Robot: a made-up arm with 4 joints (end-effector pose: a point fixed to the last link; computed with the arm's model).
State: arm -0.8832 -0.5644 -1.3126 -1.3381
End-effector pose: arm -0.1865 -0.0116 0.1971 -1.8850 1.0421 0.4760
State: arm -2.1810 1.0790 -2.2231 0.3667
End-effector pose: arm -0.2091 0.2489 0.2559 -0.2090 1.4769 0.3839
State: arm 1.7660 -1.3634 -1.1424 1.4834
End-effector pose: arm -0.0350 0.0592 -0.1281 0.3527 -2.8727 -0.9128
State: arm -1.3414 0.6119 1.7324 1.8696
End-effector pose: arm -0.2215 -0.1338 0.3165 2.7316 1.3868 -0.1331
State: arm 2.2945 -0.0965 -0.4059 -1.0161
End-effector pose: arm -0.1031 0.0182 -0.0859 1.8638 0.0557 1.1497
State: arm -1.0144 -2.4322 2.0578 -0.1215
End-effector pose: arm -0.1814 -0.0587 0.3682 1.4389 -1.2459 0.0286
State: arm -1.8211 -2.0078 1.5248 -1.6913
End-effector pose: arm -0.1537 0.2284 0.4227 -0.3176 0.1624 0.4184
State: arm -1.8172 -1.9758 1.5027 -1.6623
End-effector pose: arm -0.1554 0.2281 0.4202 -0.3286 0.1257 0.3907
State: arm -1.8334 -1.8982 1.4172 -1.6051
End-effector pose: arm -0.1591 0.2400 0.4048 -0.4181 0.0515 0.3222
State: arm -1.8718 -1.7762 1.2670 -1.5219
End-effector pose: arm -0.1608 0.2619 0.3730 -0.5974 -0.0475 0.2233
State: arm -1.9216 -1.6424 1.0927 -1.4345
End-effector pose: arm -0.1570 0.2822 0.3316 -0.8223 -0.1330 0.1299
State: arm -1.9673 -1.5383 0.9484 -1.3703
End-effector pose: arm -0.1506 0.2934 0.2954 -1.0186 -0.1790 0.0685
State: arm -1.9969 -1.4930 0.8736 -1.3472
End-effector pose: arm -0.1468 0.2984 0.2753 -1.1267 -0.1884 0.0446
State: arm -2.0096 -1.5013 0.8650 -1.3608
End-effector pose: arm -0.1468 0.3018 0.2707 -1.1472 -0.1767 0.0476
